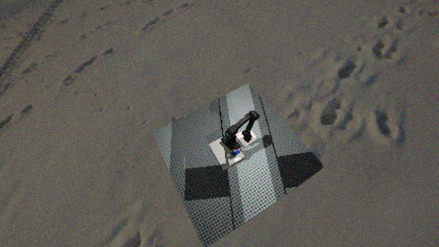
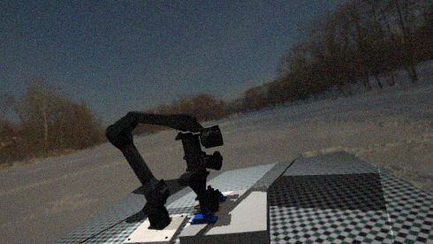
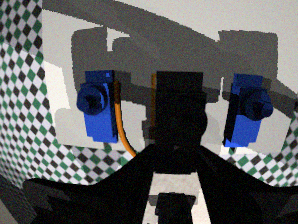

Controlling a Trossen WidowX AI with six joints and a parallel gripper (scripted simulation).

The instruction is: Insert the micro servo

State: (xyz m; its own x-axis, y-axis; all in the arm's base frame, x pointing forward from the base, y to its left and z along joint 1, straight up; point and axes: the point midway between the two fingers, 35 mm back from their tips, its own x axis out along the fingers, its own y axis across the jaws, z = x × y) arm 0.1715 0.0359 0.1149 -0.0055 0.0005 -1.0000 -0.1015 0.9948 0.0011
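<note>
Now: the white deck 120 mm ahead of my gripper tip, 10 mm to the left of it and 70 mm below it.
</note>
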